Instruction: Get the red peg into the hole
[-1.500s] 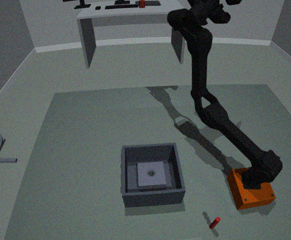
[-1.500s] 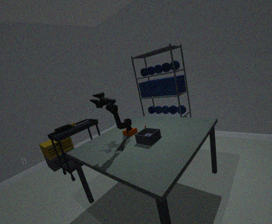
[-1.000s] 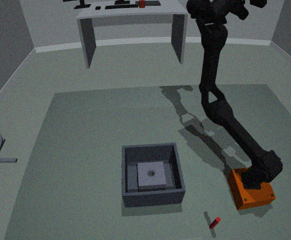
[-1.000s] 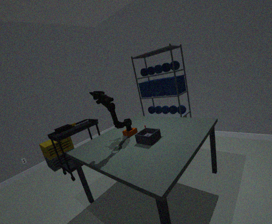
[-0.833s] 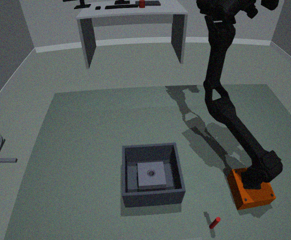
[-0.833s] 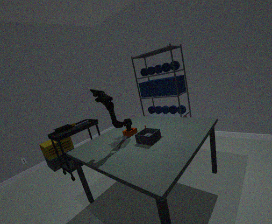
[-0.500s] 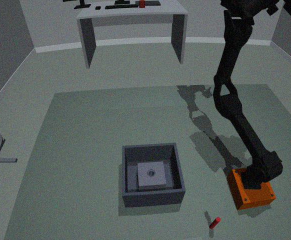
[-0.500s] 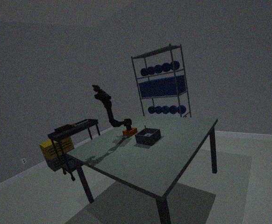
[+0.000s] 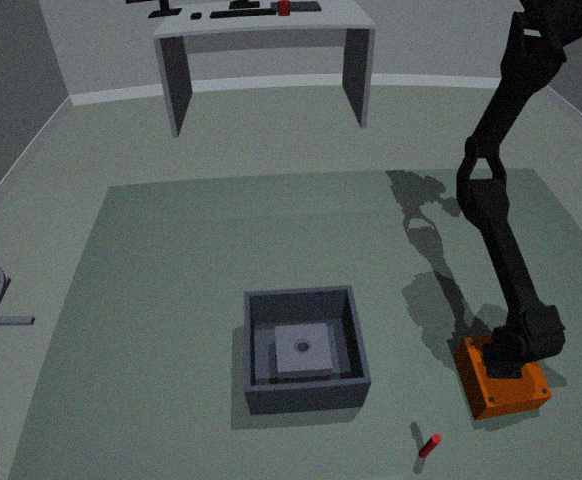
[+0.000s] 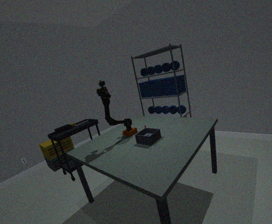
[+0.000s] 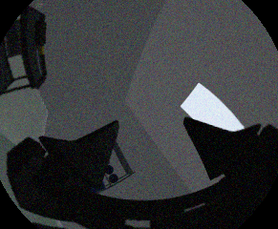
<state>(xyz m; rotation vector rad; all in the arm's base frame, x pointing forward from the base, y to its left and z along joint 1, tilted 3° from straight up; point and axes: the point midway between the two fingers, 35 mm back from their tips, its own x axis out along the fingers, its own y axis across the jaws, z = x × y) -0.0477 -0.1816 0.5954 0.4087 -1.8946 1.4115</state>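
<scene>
Now: the red peg 250 mm ahead of my gripper tip, 300 mm to the left of it and 640 mm below it. The rest, counted from my gripper tip: light grey plate: 450 mm ahead, 150 mm to the left, 630 mm below; then grey box: 450 mm ahead, 150 mm to the left, 650 mm below.
</scene>
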